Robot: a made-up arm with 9 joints. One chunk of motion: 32 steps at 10 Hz.
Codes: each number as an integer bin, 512 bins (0 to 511) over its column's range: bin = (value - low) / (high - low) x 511, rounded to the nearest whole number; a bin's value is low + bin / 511 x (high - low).
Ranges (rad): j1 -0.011..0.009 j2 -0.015..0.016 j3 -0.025..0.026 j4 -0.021..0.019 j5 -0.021..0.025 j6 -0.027..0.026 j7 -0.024..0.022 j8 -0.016..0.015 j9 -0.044..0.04
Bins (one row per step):
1: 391 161 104 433 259 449 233 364 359
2: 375 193 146 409 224 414 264 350 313
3: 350 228 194 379 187 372 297 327 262
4: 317 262 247 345 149 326 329 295 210
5: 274 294 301 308 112 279 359 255 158
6: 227 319 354 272 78 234 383 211 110
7: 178 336 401 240 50 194 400 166 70
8: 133 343 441 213 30 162 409 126 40
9: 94 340 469 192 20 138 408 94 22
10: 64 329 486 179 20 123 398 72 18
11: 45 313 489 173 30 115 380 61 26
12: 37 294 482 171 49 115 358 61 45
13: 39 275 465 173 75 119 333 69 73
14: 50 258 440 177 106 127 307 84 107
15: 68 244 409 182 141 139 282 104 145
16: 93 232 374 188 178 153 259 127 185
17: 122 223 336 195 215 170 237 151 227
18: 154 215 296 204 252 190 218 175 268
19: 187 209 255 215 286 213 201 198 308
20: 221 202 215 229 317 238 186 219 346
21: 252 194 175 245 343 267 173 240 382
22: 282 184 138 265 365 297 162 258 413
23: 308 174 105 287 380 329 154 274 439
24: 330 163 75 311 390 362 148 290 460
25: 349 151 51 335 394 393 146 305 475
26: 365 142 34 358 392 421 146 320 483
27: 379 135 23 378 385 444 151 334 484
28: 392 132 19 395 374 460 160 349 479
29: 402 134 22 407 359 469 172 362 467
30: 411 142 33 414 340 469 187 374 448
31: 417 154 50 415 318 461 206 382 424
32: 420 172 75 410 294 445 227 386 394
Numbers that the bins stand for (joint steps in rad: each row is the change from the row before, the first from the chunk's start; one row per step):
1: 0.00430 -0.00523 -0.01462 0.01289 0.00232 0.01957 -0.00303 0.00608 0.01501
2: 0.00368 -0.00329 -0.01043 0.01102 -0.00084 0.01594 -0.00023 0.00523 0.00745
3: 0.00270 -0.00117 -0.00564 0.00867 -0.00417 0.01158 0.00274 0.00384 -0.00093
4: 0.00141 0.00089 -0.00035 0.00601 -0.00759 0.00681 0.00562 0.00190 -0.00948
5: -0.00028 0.00284 0.00504 0.00311 -0.01092 0.00194 0.00832 -0.00053 -0.01803
6: -0.00212 0.00435 0.01033 0.00029 -0.01398 -0.00273 0.01048 -0.00320 -0.02592
7: -0.00403 0.00538 0.01502 -0.00221 -0.01650 -0.00688 0.01201 -0.00593 -0.03249
8: -0.00579 0.00581 0.01901 -0.00433 -0.01830 -0.01020 0.01282 -0.00836 -0.03742
9: -0.00732 0.00563 0.02181 -0.00597 -0.01920 -0.01269 0.01273 -0.01030 -0.04038
10: -0.00850 0.00496 0.02350 -0.00699 -0.01920 -0.01424 0.01183 -0.01163 -0.04104
11: -0.00924 0.00399 0.02380 -0.00746 -0.01830 -0.01507 0.01021 -0.01230 -0.03973
12: -0.00955 0.00284 0.02311 -0.00761 -0.01659 -0.01507 0.00823 -0.01230 -0.03660
13: -0.00947 0.00168 0.02141 -0.00746 -0.01425 -0.01466 0.00598 -0.01181 -0.03200
14: -0.00904 0.00065 0.01891 -0.00714 -0.01146 -0.01383 0.00364 -0.01090 -0.02641
15: -0.00834 -0.00020 0.01582 -0.00675 -0.00831 -0.01258 0.00139 -0.00969 -0.02016
16: -0.00736 -0.00093 0.01233 -0.00628 -0.00498 -0.01113 -0.00068 -0.00830 -0.01359
17: -0.00623 -0.00147 0.00853 -0.00574 -0.00165 -0.00937 -0.00267 -0.00684 -0.00668
18: -0.00497 -0.00196 0.00454 -0.00503 0.00168 -0.00729 -0.00438 -0.00538 0.00005
19: -0.00368 -0.00232 0.00045 -0.00417 0.00475 -0.00491 -0.00591 -0.00399 0.00663
20: -0.00235 -0.00275 -0.00354 -0.00307 0.00754 -0.00232 -0.00726 -0.00271 0.01288
21: -0.00114 -0.00323 -0.00753 -0.00182 0.00988 0.00069 -0.00843 -0.00144 0.01879
22: 0.00004 -0.00384 -0.01123 -0.00026 0.01186 0.00380 -0.00942 -0.00035 0.02389
23: 0.00105 -0.00444 -0.01452 0.00147 0.01321 0.00712 -0.01014 0.00062 0.02816
24: 0.00192 -0.00511 -0.01751 0.00334 0.01411 0.01055 -0.01068 0.00159 0.03162
25: 0.00266 -0.00584 -0.01991 0.00522 0.01447 0.01376 -0.01086 0.00250 0.03408
26: 0.00329 -0.00639 -0.02161 0.00702 0.01429 0.01667 -0.01086 0.00341 0.03540
27: 0.00383 -0.00681 -0.02270 0.00859 0.01366 0.01905 -0.01041 0.00426 0.03556
28: 0.00434 -0.00699 -0.02310 0.00992 0.01267 0.02071 -0.00960 0.00517 0.03474
29: 0.00473 -0.00687 -0.02280 0.01086 0.01132 0.02164 -0.00852 0.00596 0.03277
30: 0.00509 -0.00639 -0.02171 0.01141 0.00961 0.02164 -0.00717 0.00669 0.02964
31: 0.00532 -0.00566 -0.02001 0.01149 0.00763 0.02081 -0.00546 0.00717 0.02570
32: 0.00544 -0.00457 -0.01751 0.01109 0.00547 0.01915 -0.00357 0.00742 0.02077

